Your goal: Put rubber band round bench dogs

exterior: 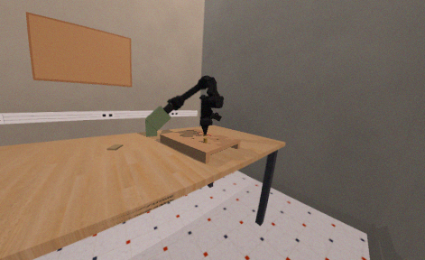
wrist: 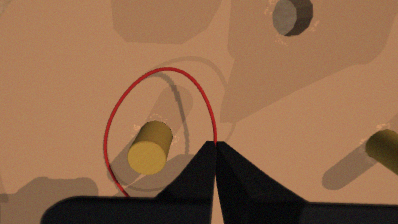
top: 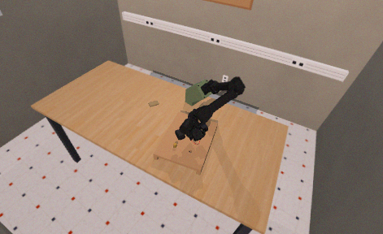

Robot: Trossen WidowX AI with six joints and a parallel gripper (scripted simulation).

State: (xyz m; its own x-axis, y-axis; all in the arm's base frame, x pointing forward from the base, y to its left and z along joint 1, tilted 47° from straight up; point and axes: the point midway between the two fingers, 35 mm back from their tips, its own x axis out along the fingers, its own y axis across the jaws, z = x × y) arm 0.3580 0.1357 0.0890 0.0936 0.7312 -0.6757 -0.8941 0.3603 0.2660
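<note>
Right now the wooden board is 2 cm behind my hand, 3 cm to the right of it and 7 cm below it. From my hand the other things lie so: small tan piece 13 cm behind, 46 cm to the right, 10 cm below.
</note>
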